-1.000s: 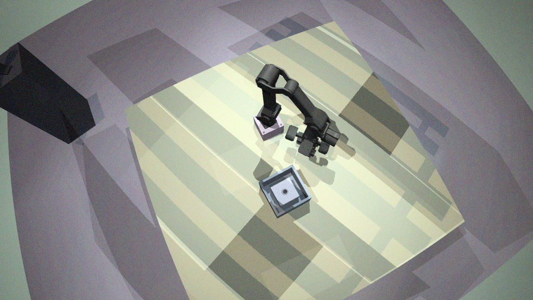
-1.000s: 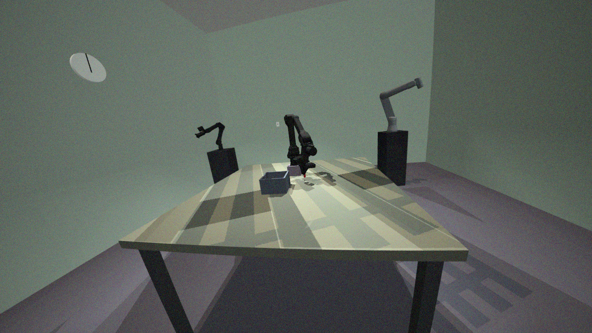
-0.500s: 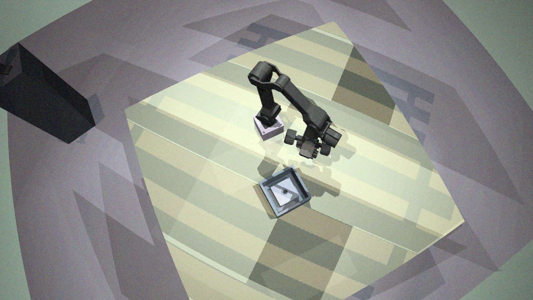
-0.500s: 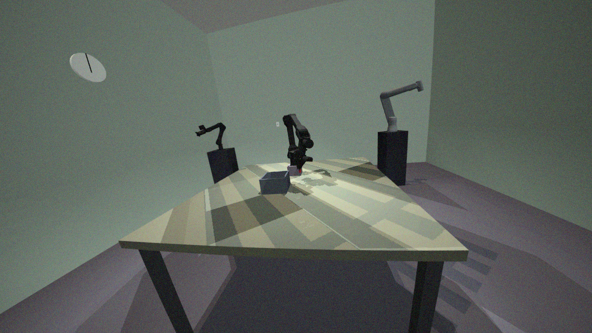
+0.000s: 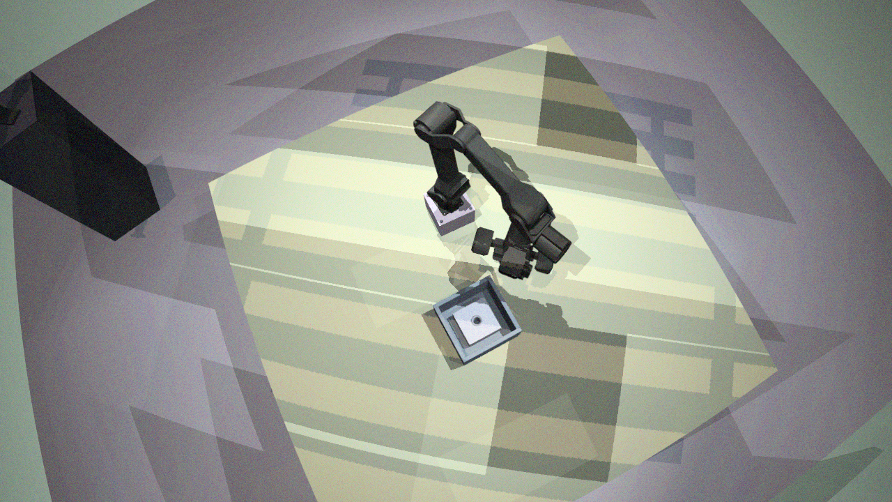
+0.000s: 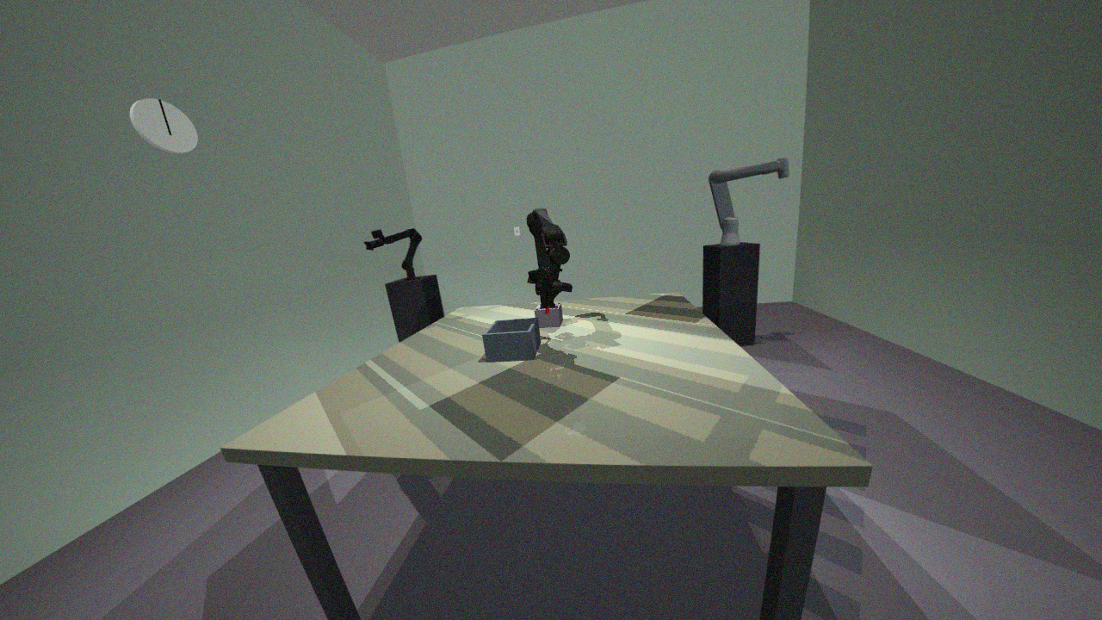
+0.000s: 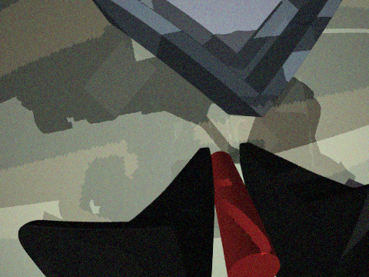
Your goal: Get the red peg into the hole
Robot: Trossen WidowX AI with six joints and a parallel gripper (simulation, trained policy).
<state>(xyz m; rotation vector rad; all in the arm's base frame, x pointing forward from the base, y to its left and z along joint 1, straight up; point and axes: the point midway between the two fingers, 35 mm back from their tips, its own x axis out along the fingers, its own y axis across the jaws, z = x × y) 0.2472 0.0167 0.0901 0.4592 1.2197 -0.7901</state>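
Right now the pale plate is 12 cm to the right of my gripper tip, 9 cm below it and 6 cm ahead of it. The rest, counted from my gripper tip: red peg (1 cm to the left, 1 cm behind, 1 cm above); grey box (12 cm to the right, 11 cm below, 6 cm ahead).
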